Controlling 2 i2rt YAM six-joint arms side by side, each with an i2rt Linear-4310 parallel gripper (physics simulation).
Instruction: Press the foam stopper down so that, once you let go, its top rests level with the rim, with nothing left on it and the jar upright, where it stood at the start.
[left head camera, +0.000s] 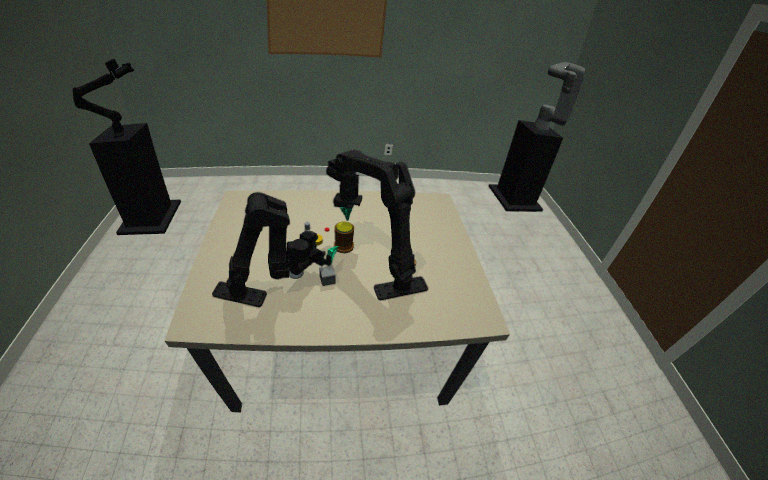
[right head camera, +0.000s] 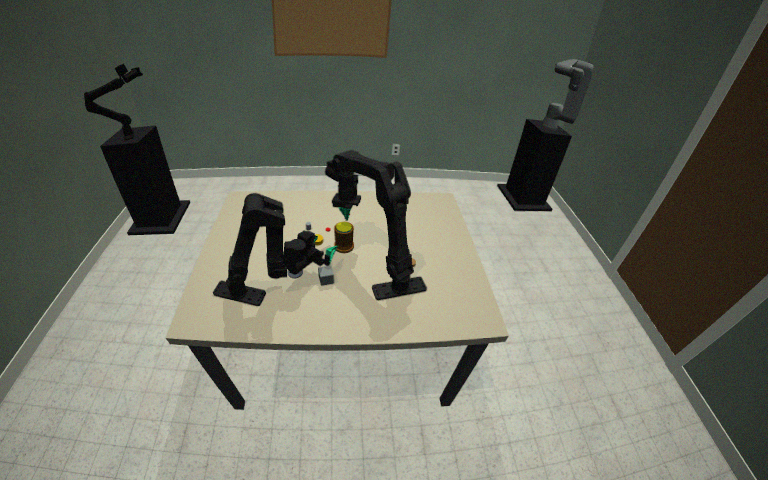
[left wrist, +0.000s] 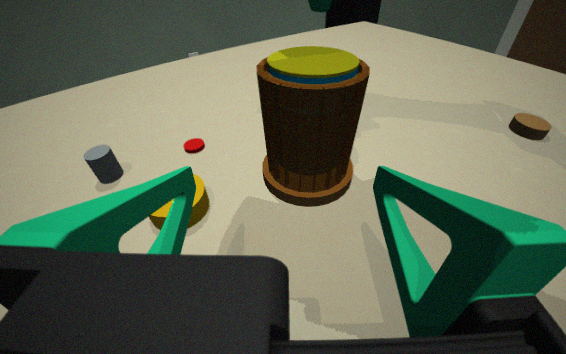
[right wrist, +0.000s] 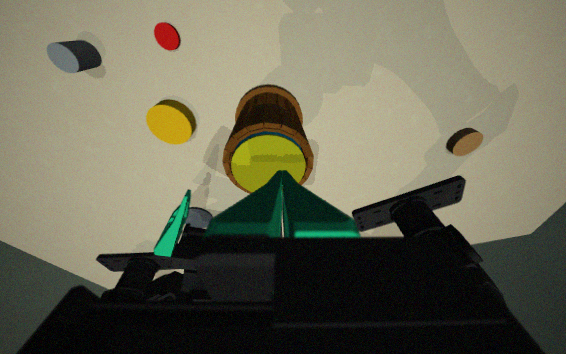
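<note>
The brown wooden jar (left head camera: 344, 240) (right head camera: 343, 240) (left wrist: 310, 130) (right wrist: 269, 107) stands upright on the table. The foam stopper (left head camera: 343, 226) (right head camera: 343, 226) (left wrist: 312, 63) (right wrist: 267, 152) sits in its mouth. Its yellow-green top stands a little above the rim in the left wrist view, with a band of its blue side showing. My right gripper (left head camera: 346, 219) (right head camera: 346, 218) (right wrist: 282, 178) is shut and empty, its tips above the stopper and apart from it. My left gripper (left head camera: 331, 254) (right head camera: 331, 254) (left wrist: 284, 176) is open and empty, low beside the jar, its fingers pointing toward it without touching.
A yellow disc (left wrist: 197, 202) (right wrist: 170, 122), a red disc (left wrist: 194, 145) (right wrist: 167, 36) and a grey cylinder (left wrist: 104, 164) (right wrist: 75, 56) lie to one side of the jar. A wooden disc (left wrist: 530, 126) (right wrist: 465, 142) lies on the other. A grey block (left head camera: 327, 275) (right head camera: 326, 275) sits below the left gripper.
</note>
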